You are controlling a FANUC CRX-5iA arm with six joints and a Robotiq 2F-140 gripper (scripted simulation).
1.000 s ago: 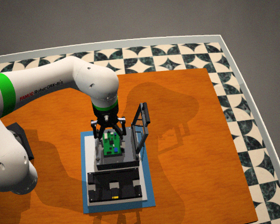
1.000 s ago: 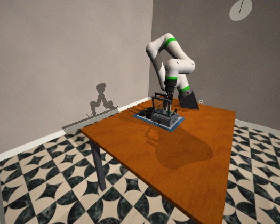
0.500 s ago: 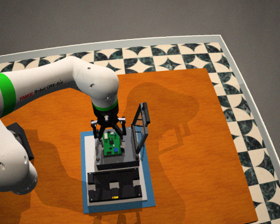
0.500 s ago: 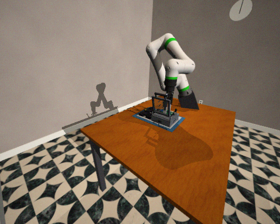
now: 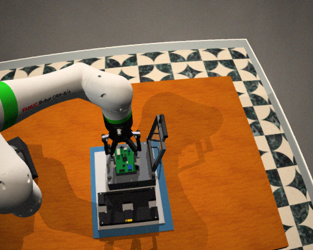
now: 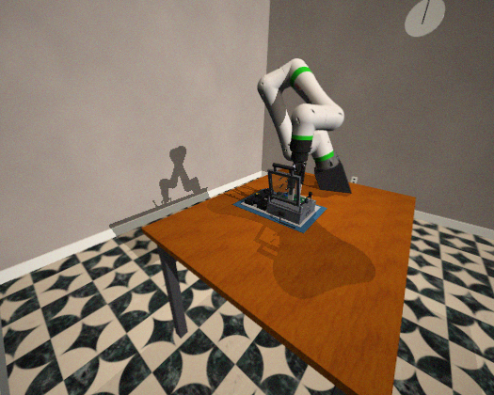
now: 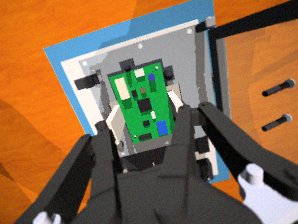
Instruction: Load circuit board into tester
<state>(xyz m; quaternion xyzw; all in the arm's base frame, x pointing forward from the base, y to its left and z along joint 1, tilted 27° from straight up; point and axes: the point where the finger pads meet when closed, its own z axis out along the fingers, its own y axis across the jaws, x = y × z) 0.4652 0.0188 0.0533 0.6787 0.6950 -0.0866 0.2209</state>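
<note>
My gripper is now 20 mm above the green circuit board. From my hand the other things lie so: tester lid: 120 mm ahead, 80 mm above; then latch hook: 60 mm to the left, 60 mm behind, 10 mm below.
</note>
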